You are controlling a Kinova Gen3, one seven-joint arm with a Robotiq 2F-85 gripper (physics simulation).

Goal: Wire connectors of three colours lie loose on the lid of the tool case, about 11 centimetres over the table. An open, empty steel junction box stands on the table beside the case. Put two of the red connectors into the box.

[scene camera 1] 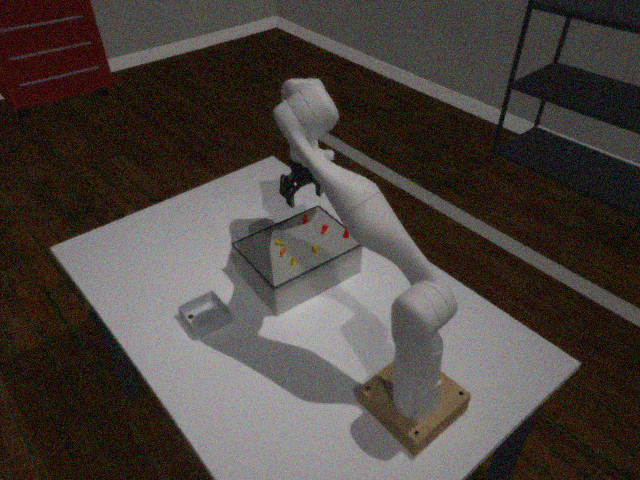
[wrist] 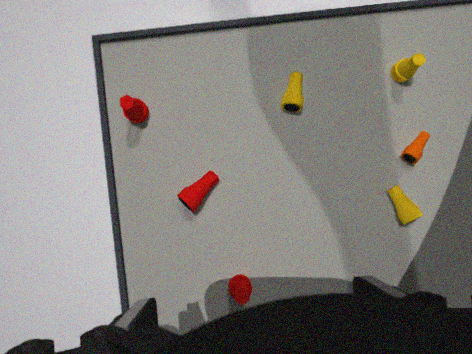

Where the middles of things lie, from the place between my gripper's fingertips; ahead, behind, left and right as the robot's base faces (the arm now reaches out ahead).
Right now the tool case (scene camera 1: 281, 286) is 6 cm behind my hand, 6 cm to the left of it and 14 cm below it. Round my hand: steel junction box (scene camera 1: 205, 314) 9 cm behind, 36 cm to the left, 18 cm below.
